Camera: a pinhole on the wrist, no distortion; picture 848 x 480 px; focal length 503.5 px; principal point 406.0 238.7 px. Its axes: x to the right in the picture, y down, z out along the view. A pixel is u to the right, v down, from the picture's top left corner.
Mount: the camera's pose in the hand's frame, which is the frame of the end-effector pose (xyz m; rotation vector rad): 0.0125 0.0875 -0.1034 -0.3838 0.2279 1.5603
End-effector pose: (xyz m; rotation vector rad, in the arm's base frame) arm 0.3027 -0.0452 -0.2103 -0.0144 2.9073 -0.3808
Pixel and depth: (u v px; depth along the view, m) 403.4 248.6 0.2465
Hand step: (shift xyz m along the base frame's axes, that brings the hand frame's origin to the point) 0.0451 0.1427 -0.1591
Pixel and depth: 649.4 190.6 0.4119
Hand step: 0.0378 0.3622 -0.3048
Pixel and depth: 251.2 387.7 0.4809
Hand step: 0.2553 0.0335 -0.3572
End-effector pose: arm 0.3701 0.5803 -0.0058 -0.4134 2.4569 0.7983
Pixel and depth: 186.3 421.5 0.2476
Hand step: 0.1098 0.1701 -0.0156
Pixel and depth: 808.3 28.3 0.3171
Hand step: -0.2456 0.3979 0.0662
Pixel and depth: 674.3 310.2 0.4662
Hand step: -0.0454 0.5336 0.1229
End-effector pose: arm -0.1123 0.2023 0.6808 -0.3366 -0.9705 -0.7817
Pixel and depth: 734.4 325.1 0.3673
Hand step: 0.2114 0.4231 0.0388
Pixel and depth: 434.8 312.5 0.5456
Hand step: -0.0383 0.4928 0.1296
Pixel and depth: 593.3 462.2 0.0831
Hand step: 0.1211 0.0901 -0.0382
